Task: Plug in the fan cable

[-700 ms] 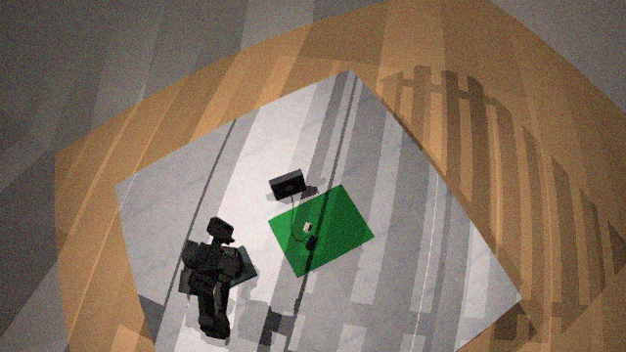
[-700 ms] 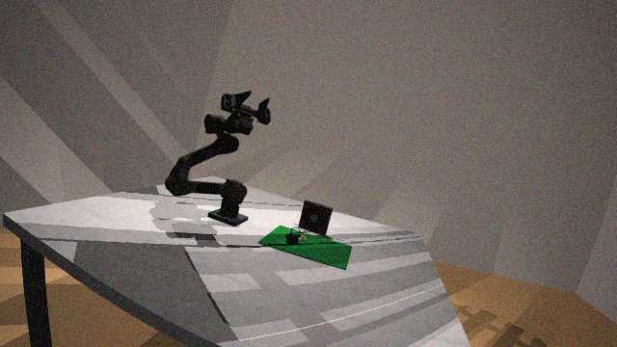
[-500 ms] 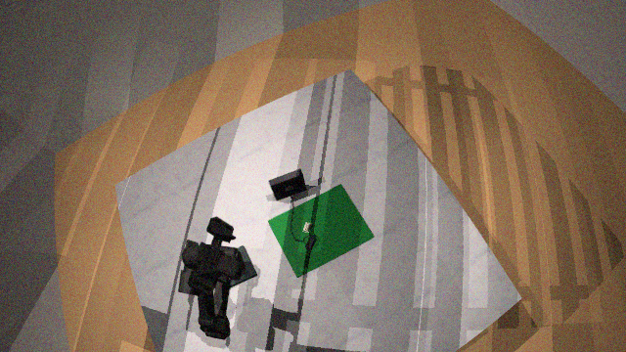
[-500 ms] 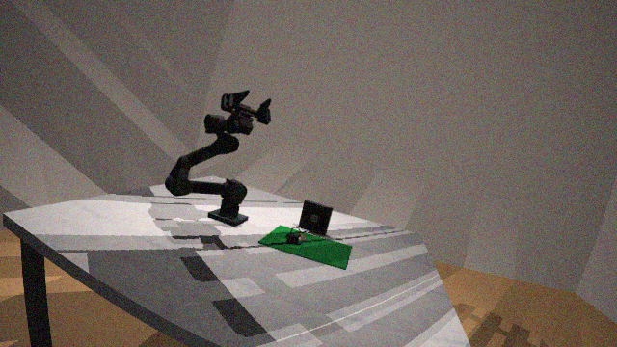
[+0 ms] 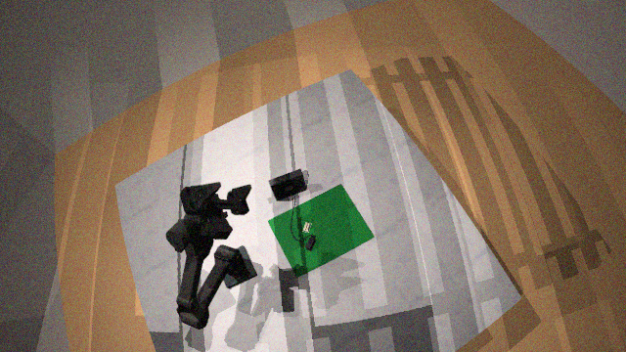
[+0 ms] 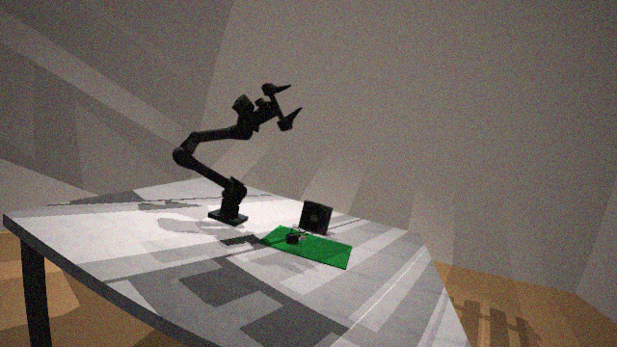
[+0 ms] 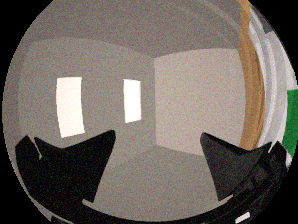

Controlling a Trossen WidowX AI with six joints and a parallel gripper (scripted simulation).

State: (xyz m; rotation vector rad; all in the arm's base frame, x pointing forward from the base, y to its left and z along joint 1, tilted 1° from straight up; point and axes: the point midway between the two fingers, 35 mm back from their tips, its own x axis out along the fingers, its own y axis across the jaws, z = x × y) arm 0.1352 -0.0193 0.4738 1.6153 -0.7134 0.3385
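My gripper tip is 49 cm above the dark plug, 11 cm short of it and 4 cm to the left of it. The rest, counted from my gripper tip: black fan: 45 cm below, 17 cm to the left, 15 cm ahead; green board: 52 cm below, 17 cm ahead, 1 cm to the right.
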